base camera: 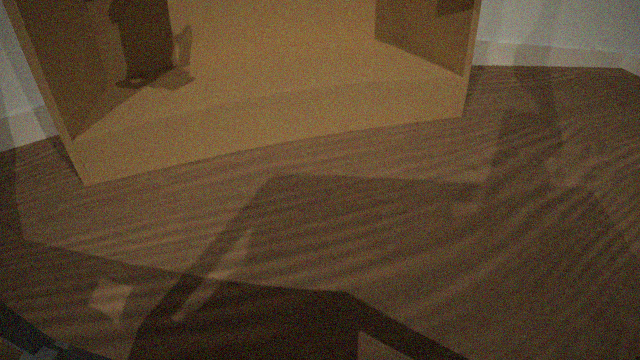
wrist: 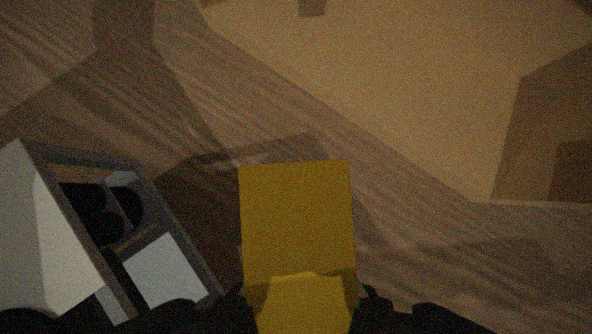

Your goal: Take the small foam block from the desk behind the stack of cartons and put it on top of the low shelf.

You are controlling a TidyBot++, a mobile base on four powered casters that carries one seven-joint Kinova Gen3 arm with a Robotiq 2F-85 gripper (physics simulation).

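Frame: origin at the arm's base, x ahead, y left, z up, level; centimetres.
Seen in the pictures: gripper, between the fingertips: (wrist: 302, 293).
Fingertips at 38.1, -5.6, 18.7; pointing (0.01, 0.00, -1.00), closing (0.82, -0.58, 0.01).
A point is followed by its place in that frame, as x, y, z.
My gripper (wrist: 302, 293) {38.1, -5.6, 18.7} is shut on the yellow foam block (wrist: 297, 220) {40.3, -2.0, 23.0}, with a dark fingertip on each side of it, at the bottom centre of the wrist view. The block is held up above the floor. The low shelf (base camera: 280, 120) {59.8, 9.7, -35.1} (wrist: 400, 100) {70.0, 2.6, -29.7}, an open-fronted light wooden unit, stands at the top of the base view and at the upper right of the wrist view. Its top does not show. The gripper and block do not show in the base view; a dark arm-shaped shadow falls inside the shelf. The desk and the stack of cartons do not show.
Part of my own base (wrist: 65, 250) {13.1, 9.3, -1.4}, pale with a dark grey frame, shows at the lower left of the wrist view. The wood-grain floor (base camera: 200, 215) {41.4, 19.0, -39.7} (wrist: 430, 220) {62.9, -25.2, -39.7} lies in front of the shelf and carries broad shadows. White walls (base camera: 575, 25) {138.4, -102.9, -20.3} with a pale skirting stand behind.
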